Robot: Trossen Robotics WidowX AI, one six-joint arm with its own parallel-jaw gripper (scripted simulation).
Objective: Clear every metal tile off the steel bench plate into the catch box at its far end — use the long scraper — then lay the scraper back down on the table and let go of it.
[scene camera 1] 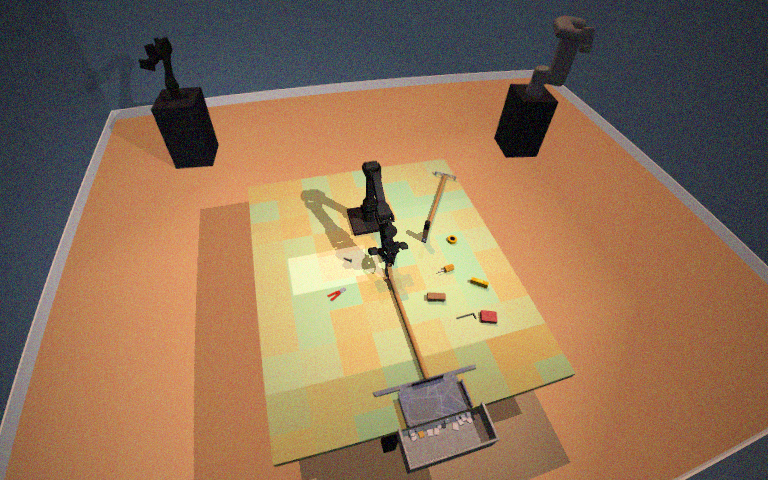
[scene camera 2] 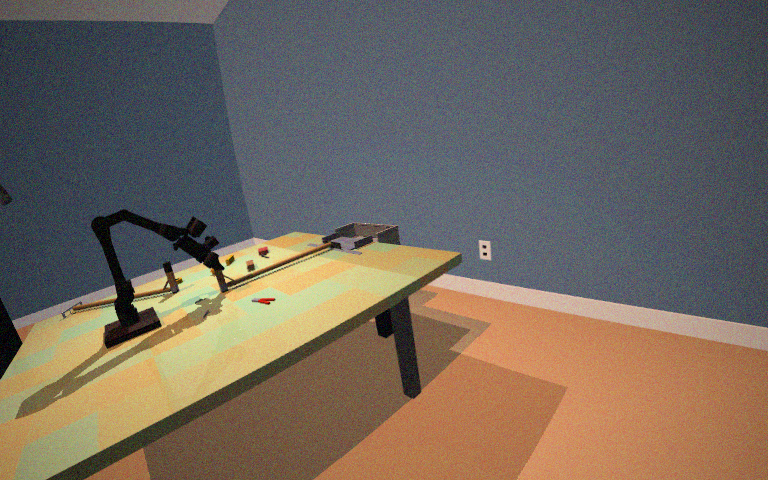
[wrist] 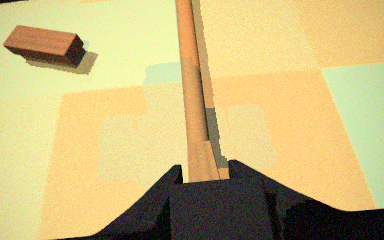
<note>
In view: my gripper [wrist: 205,169], a long scraper [scene camera 2: 220,276], a brown block [wrist: 55,47] and a shorter scraper [scene camera 2: 174,287].
The long scraper shows as well in scene camera 1 [scene camera 1: 388,270]. The wrist view misses the shorter scraper: it is out of frame.
</note>
